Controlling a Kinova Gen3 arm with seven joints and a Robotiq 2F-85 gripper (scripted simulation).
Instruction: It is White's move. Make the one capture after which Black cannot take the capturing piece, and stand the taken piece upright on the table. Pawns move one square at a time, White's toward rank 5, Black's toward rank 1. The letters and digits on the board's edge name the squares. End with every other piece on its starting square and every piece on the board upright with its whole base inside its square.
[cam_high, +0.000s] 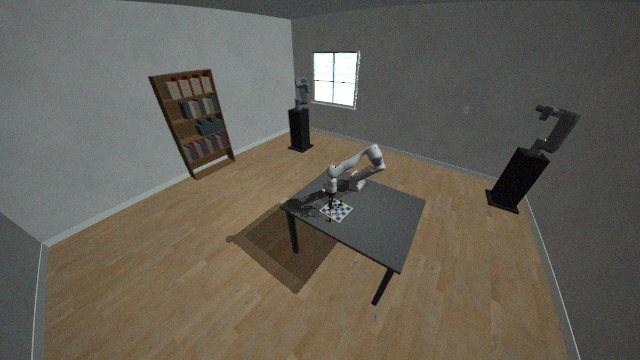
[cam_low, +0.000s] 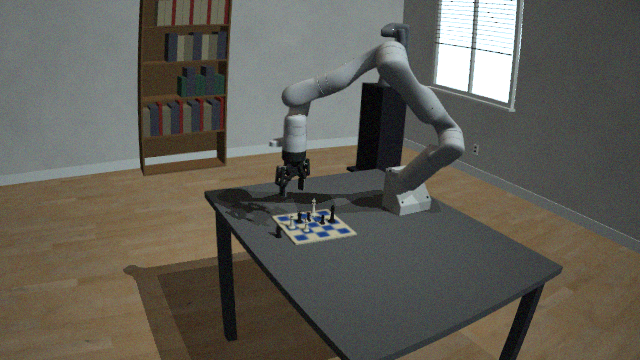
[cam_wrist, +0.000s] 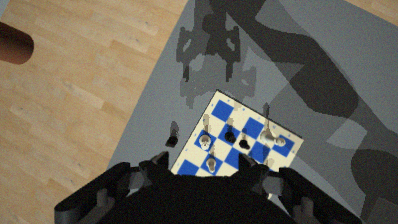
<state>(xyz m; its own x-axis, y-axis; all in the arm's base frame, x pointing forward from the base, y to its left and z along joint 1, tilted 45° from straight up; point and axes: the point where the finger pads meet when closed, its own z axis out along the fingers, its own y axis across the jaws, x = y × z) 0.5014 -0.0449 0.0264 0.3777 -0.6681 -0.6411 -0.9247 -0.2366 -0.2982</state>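
Right now the blue-and-cream chessboard is 80 mm behind my hand, 10 mm to the left of it and 130 mm below it. Round my hand: tall white piece (120 mm behind, 60 mm to the right, 100 mm below).
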